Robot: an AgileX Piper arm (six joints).
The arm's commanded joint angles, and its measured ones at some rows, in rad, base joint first. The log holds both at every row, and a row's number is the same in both.
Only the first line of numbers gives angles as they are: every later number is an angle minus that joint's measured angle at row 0.
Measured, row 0:
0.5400, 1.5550, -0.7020, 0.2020, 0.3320, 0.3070
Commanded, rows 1 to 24:
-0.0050, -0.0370, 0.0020, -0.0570, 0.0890, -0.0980
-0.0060, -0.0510, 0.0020, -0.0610, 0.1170, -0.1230
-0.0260, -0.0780, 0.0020, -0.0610, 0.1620, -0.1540
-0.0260, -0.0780, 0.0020, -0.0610, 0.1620, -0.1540
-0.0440, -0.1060, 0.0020, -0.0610, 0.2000, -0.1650
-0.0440, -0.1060, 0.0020, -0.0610, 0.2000, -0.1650
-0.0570, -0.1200, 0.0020, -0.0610, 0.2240, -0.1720
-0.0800, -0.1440, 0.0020, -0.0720, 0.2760, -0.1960
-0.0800, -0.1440, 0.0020, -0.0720, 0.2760, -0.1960
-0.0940, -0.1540, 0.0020, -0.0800, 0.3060, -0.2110
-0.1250, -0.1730, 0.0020, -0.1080, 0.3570, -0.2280
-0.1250, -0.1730, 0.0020, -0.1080, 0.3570, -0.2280
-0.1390, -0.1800, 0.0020, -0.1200, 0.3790, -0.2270
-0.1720, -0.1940, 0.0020, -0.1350, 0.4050, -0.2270
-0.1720, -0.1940, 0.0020, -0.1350, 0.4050, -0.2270
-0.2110, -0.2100, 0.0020, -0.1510, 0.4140, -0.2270
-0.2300, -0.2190, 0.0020, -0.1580, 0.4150, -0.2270
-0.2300, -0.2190, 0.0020, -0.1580, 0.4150, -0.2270
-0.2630, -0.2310, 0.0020, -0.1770, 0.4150, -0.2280
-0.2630, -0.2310, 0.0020, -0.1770, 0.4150, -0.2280
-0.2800, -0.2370, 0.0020, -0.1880, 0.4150, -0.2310
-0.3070, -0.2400, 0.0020, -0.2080, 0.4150, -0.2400
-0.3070, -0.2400, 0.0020, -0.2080, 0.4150, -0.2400
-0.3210, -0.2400, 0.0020, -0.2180, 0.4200, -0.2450
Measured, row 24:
-0.2850, -0.2330, 0.0010, -0.1850, 0.4030, -0.2200
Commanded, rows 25 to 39:
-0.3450, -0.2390, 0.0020, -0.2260, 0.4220, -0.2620
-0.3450, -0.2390, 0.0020, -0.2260, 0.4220, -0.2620
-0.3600, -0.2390, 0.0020, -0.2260, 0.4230, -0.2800
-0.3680, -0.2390, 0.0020, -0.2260, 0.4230, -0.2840
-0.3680, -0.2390, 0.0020, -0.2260, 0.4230, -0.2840
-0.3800, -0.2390, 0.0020, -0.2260, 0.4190, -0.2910
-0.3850, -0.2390, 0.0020, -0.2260, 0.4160, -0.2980
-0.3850, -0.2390, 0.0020, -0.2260, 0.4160, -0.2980
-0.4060, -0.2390, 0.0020, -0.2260, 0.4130, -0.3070
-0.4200, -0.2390, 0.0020, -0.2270, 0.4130, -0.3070
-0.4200, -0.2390, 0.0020, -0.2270, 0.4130, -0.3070
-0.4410, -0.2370, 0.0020, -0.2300, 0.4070, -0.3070
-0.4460, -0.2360, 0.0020, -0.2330, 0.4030, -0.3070
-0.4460, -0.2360, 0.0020, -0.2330, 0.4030, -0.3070
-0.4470, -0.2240, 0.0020, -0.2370, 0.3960, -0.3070
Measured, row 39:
-0.4370, -0.2350, 0.0010, -0.2280, 0.4040, -0.2900
